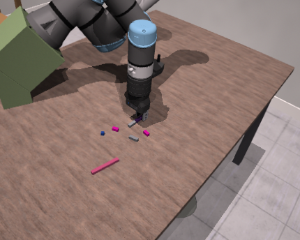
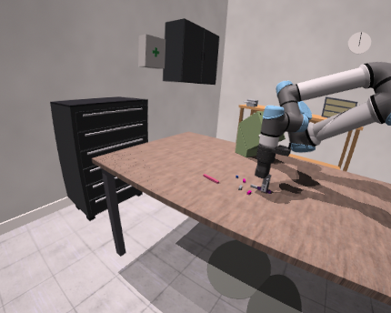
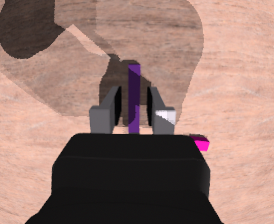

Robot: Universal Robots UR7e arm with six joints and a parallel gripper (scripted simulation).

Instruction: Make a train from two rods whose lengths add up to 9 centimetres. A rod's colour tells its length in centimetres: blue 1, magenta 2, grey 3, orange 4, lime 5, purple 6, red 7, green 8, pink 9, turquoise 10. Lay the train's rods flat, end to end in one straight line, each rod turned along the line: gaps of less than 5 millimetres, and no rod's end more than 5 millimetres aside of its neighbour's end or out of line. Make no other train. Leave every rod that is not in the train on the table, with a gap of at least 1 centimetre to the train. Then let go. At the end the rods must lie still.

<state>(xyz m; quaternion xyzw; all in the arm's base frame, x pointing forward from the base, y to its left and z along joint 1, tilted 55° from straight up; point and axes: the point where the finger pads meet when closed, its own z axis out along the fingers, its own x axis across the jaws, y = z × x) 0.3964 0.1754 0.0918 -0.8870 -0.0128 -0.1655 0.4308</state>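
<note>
Now: hand 20 mm above the purple rod. The rest, counted from my hand: blue rod (150 mm to the right, 20 mm below, 10 mm behind); pink rod (210 mm to the right, 110 mm ahead, 20 mm below).
</note>
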